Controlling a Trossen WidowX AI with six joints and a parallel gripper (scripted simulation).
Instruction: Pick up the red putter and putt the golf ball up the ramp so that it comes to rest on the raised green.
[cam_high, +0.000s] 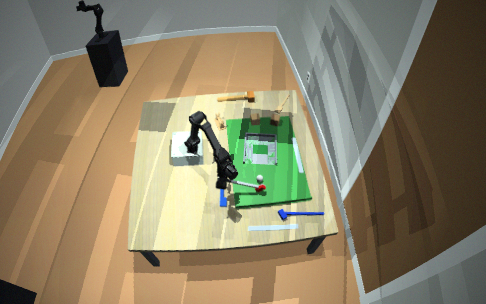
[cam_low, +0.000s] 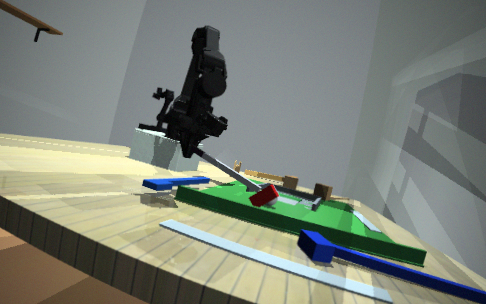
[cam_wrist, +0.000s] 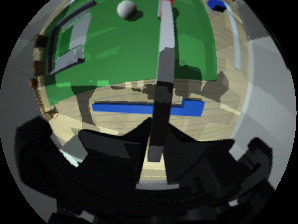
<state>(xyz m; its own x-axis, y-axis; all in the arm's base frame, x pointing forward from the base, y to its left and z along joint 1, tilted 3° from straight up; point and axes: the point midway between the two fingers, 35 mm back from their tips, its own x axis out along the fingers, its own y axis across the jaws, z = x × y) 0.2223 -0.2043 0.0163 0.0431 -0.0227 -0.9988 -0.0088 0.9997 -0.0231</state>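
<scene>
My gripper tip is now 120 mm short of the red putter and 10 mm to the right of it. From my gripper tip the other things lie so: white golf ball (220 mm ahead, 80 mm to the left, 50 mm below); then green mat (250 mm ahead, 270 mm to the left, 70 mm below).
</scene>
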